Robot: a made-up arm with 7 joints. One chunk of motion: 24 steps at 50 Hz.
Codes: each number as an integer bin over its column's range. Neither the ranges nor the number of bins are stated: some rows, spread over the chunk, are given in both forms.
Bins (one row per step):
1: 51 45 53 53 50 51 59
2: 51 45 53 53 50 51 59
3: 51 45 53 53 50 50 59
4: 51 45 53 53 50 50 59
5: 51 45 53 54 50 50 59
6: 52 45 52 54 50 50 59
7: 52 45 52 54 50 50 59
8: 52 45 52 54 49 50 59
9: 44 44 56 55 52 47 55
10: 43 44 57 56 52 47 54
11: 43 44 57 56 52 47 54
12: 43 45 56 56 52 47 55
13: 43 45 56 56 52 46 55
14: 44 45 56 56 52 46 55
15: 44 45 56 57 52 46 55
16: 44 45 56 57 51 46 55
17: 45 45 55 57 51 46 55
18: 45 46 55 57 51 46 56
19: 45 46 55 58 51 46 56
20: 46 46 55 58 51 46 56
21: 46 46 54 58 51 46 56
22: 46 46 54 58 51 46 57
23: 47 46 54 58 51 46 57
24: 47 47 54 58 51 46 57
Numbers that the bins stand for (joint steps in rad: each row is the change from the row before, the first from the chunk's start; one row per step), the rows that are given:
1: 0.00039 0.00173 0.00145 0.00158 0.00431 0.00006 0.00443
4: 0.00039 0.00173 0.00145 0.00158 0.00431 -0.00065 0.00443
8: 0.00066 0.00173 0.00118 0.00245 0.00369 -0.00065 0.00443
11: -0.00171 0.00111 0.00255 0.00421 0.00557 -0.00277 0.00236
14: -0.00144 0.00173 0.00227 0.00421 0.00557 -0.00347 0.00278
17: -0.00118 0.00173 0.00200 0.00509 0.00494 -0.00347 0.00278
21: -0.00092 0.00234 0.00173 0.00597 0.00494 -0.00347 0.00319
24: -0.00066 0.00296 0.00173 0.00597 0.00494 -0.00347 0.00361
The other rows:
2: 0.00039 0.00173 0.00145 0.00158 0.00431 0.00006 0.00443
3: 0.00039 0.00173 0.00145 0.00158 0.00431 -0.00065 0.00443
5: 0.00039 0.00173 0.00145 0.00245 0.00431 -0.00065 0.00443
6: 0.00066 0.00173 0.00118 0.00245 0.00431 -0.00065 0.00443
7: 0.00066 0.00173 0.00118 0.00245 0.00431 -0.00065 0.00443
9: -0.00144 0.00111 0.00227 0.00333 0.00557 -0.00277 0.00278
10: -0.00171 0.00111 0.00255 0.00421 0.00557 -0.00277 0.00236
12: -0.00171 0.00173 0.00227 0.00421 0.00557 -0.00277 0.00278
13: -0.00171 0.00173 0.00227 0.00421 0.00557 -0.00347 0.00278
15: -0.00144 0.00173 0.00227 0.00509 0.00557 -0.00347 0.00278
16: -0.00144 0.00173 0.00227 0.00509 0.00494 -0.00347 0.00278
18: -0.00118 0.00234 0.00200 0.00509 0.00494 -0.00347 0.00319
19: -0.00118 0.00234 0.00200 0.00597 0.00494 -0.00347 0.00319
20: -0.00092 0.00234 0.00200 0.00597 0.00494 -0.00347 0.00319
22: -0.00092 0.00234 0.00173 0.00597 0.00494 -0.00347 0.00361
23: -0.00066 0.00234 0.00173 0.00597 0.00494 -0.00347 0.00361

